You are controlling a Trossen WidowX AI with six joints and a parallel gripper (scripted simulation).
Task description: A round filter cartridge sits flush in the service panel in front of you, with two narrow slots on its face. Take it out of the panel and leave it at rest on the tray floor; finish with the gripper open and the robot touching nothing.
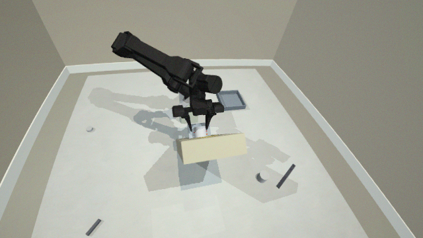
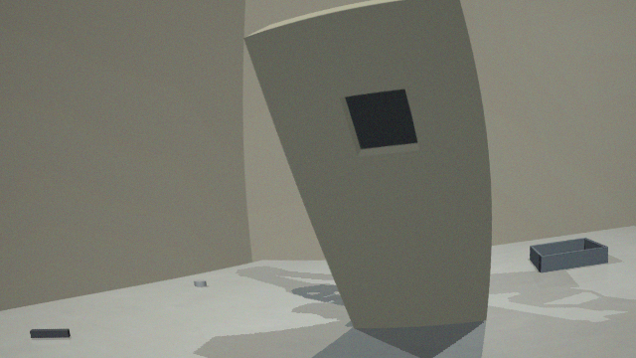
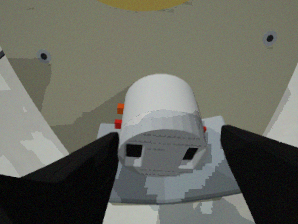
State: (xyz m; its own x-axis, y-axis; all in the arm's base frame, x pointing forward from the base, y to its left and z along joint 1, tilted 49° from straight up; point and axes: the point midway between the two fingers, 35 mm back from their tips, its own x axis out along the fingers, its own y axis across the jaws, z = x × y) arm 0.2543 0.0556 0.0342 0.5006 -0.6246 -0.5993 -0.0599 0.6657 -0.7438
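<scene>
The service panel lies 50 mm ahead of my gripper tip, 10 mm to the left of it and 20 mm below it. The rest, counted from my gripper tip: round filter cartridge right at my gripper tip; tray 360 mm behind, 270 mm to the left, 180 mm below.
</scene>
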